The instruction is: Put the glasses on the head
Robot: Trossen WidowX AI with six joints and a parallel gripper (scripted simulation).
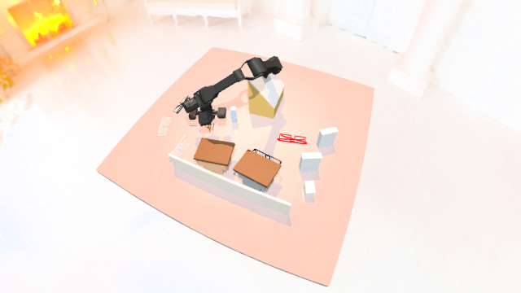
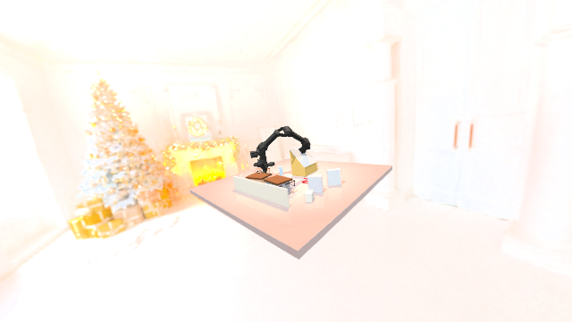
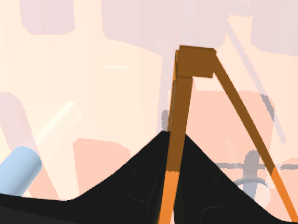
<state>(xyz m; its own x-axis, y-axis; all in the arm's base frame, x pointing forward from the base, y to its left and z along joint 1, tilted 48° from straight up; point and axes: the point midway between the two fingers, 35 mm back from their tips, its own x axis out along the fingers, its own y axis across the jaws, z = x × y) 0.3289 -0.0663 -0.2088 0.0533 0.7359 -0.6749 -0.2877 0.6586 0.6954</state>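
Now: the white post 90 mm to the right of my gripper tip, 60 mm behind it and 30 mm below it. The rest, counted from my gripper tip: low white wall (300 mm ahead, 200 mm to the left); pale blue cylinder (100 mm behind, 90 mm to the left, 10 mm below).
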